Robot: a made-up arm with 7 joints. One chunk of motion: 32 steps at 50 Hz.
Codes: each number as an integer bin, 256 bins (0 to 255) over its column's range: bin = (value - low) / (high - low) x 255, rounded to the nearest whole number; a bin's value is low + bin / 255 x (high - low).
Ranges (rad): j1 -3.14..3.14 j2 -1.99..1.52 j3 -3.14..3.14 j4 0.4..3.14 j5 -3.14..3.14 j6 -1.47..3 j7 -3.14..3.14
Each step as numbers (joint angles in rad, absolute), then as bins.
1 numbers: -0.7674 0.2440 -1.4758 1.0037 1.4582 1.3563 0.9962
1 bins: 96 162 68 56 187 161 168
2 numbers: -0.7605 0.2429 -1.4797 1.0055 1.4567 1.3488 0.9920
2 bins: 97 162 67 56 187 161 168
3 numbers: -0.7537 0.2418 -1.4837 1.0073 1.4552 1.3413 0.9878
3 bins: 97 162 67 57 187 160 168
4 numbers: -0.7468 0.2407 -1.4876 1.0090 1.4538 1.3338 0.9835
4 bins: 97 162 67 57 187 160 167
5 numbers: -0.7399 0.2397 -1.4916 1.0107 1.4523 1.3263 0.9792
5 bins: 97 162 67 57 186 160 167
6 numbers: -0.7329 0.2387 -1.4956 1.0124 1.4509 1.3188 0.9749
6 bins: 98 162 67 57 186 159 167
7 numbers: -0.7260 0.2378 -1.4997 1.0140 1.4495 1.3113 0.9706
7 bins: 98 162 67 57 186 159 167
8 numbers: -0.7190 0.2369 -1.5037 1.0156 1.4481 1.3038 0.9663
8 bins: 98 162 66 57 186 158 167
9 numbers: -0.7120 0.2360 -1.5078 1.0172 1.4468 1.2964 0.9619
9 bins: 99 162 66 57 186 158 167
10 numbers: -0.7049 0.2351 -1.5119 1.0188 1.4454 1.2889 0.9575
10 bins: 99 162 66 58 186 157 166
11 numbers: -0.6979 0.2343 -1.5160 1.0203 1.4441 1.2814 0.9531
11 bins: 99 162 66 58 186 157 166
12 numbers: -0.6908 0.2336 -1.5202 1.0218 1.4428 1.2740 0.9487
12 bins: 99 162 66 58 186 157 166
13 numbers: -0.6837 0.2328 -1.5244 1.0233 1.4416 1.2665 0.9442
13 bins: 100 161 66 58 186 156 166
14 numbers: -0.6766 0.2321 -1.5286 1.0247 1.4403 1.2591 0.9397
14 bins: 100 161 65 58 186 156 166
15 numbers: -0.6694 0.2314 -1.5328 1.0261 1.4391 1.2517 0.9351
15 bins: 100 161 65 58 186 155 165
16 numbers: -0.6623 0.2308 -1.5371 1.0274 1.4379 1.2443 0.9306
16 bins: 101 161 65 58 186 155 165
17 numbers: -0.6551 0.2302 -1.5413 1.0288 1.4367 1.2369 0.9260
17 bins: 101 161 65 59 186 154 165
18 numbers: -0.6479 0.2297 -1.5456 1.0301 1.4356 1.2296 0.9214
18 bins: 101 161 65 59 186 154 165
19 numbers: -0.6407 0.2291 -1.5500 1.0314 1.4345 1.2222 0.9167
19 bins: 101 161 65 59 186 154 165
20 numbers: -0.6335 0.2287 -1.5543 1.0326 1.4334 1.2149 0.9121
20 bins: 102 161 64 59 186 153 165
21 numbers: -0.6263 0.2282 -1.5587 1.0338 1.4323 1.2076 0.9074
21 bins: 102 161 64 59 186 153 164
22 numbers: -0.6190 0.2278 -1.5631 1.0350 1.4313 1.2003 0.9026
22 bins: 102 161 64 59 186 152 164
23 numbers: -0.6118 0.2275 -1.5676 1.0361 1.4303 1.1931 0.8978
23 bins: 103 161 64 59 186 152 164
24 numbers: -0.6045 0.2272 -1.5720 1.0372 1.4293 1.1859 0.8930
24 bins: 103 161 64 59 186 152 164
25 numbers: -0.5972 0.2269 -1.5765 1.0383 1.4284 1.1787 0.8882
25 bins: 103 161 63 59 186 151 164
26 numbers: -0.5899 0.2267 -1.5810 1.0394 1.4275 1.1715 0.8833
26 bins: 104 161 63 60 185 151 163
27 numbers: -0.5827 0.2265 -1.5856 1.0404 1.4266 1.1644 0.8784
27 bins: 104 161 63 60 185 150 163
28 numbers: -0.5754 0.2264 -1.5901 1.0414 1.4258 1.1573 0.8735
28 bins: 104 161 63 60 185 150 163
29 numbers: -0.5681 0.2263 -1.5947 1.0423 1.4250 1.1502 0.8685
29 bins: 104 161 63 60 185 149 163
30 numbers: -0.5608 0.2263 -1.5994 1.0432 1.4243 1.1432 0.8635
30 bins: 105 161 63 60 185 149 163
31 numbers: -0.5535 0.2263 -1.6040 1.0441 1.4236 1.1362 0.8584
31 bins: 105 161 62 60 185 149 162
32 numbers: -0.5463 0.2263 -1.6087 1.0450 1.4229 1.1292 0.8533
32 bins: 105 161 62 60 185 148 162
